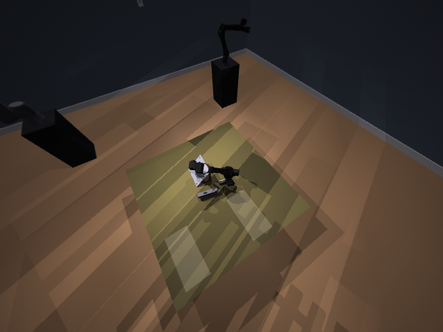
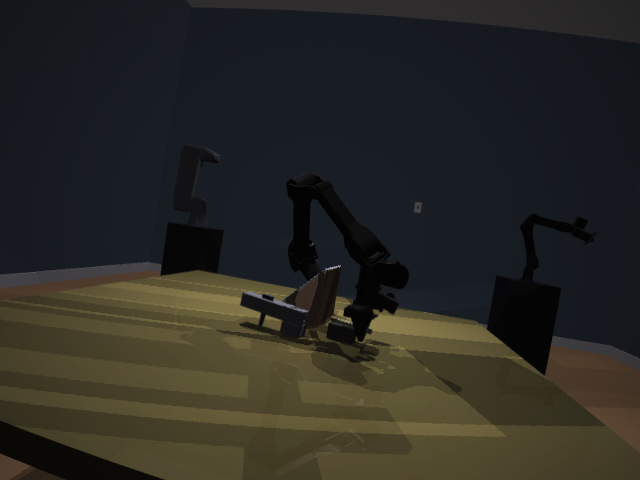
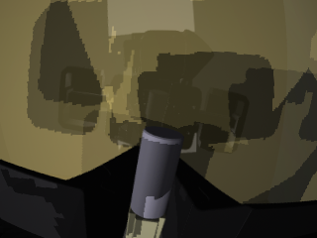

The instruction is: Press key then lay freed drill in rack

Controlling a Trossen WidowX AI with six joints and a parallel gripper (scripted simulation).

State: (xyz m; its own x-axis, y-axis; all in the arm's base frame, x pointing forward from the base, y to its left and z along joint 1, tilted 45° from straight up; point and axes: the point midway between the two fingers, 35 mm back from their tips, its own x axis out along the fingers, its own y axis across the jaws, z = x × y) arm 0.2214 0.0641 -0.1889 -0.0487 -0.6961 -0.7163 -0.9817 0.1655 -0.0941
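Now: gripper tip 1 cm past the drill, 4 cm to the left of it and 4 cm below it. Round my gripper tip: dark key: 3 cm ahead, 26 cm to the right, 4 cm above; dark block: 1 cm behind, 5 cm to the right, 1 cm above; grey block-shaped holder: 3 cm ahead, 23 cm to the right, 4 cm above.
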